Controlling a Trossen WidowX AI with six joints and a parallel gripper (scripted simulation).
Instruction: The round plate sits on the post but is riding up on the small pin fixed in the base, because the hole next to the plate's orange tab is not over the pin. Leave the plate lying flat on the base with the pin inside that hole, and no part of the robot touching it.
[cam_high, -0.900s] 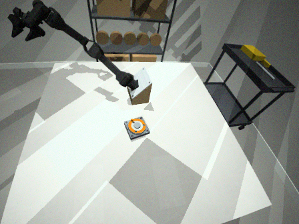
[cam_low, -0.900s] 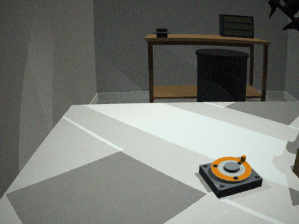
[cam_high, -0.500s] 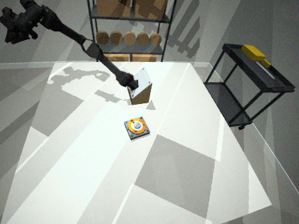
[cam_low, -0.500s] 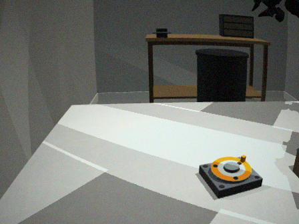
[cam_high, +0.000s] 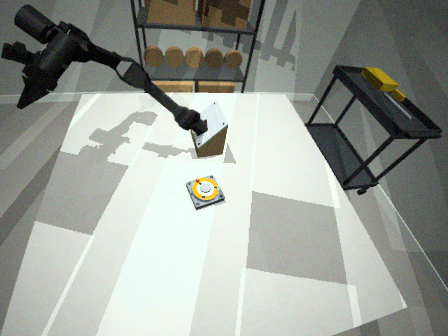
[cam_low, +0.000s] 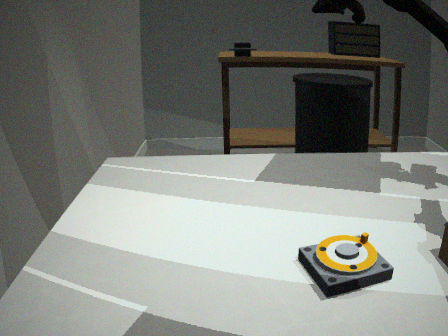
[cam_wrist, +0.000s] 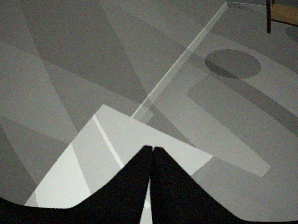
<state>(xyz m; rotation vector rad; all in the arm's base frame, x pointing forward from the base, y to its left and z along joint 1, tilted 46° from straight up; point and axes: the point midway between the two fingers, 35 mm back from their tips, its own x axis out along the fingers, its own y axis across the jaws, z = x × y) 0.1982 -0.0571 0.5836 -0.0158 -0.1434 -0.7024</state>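
The round plate lies 2 cm behind my gripper tip, 45 cm to the left of it and 39 cm below it. Also, from my gripper tip: square dark base: 47 cm to the left, 40 cm below.
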